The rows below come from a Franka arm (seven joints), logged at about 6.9 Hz.
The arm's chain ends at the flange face. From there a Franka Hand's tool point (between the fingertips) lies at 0.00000 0.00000 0.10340 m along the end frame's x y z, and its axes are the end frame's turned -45 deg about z.
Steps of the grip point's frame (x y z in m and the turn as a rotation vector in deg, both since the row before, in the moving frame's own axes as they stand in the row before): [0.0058, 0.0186, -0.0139, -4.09, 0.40, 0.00]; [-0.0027, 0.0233, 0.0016, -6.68, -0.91, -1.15]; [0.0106, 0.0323, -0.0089, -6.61, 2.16, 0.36]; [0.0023, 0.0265, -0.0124, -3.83, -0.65, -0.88]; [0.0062, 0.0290, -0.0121, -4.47, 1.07, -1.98]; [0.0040, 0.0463, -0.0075, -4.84, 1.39, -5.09]
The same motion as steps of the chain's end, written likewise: [0.0115, 0.0043, -0.0136, -2.61, 3.17, 0.00]; [0.0071, 0.0088, 0.0023, -5.37, 4.08, -1.15]; [0.0192, 0.0096, -0.0081, -3.15, 6.20, 0.36]; [0.0163, 0.0114, -0.0122, -3.17, 2.25, -0.88]; [0.0178, 0.0119, -0.0118, -2.40, 3.92, -1.98]; [0.0274, 0.0259, -0.0071, -2.44, 4.41, -5.09]
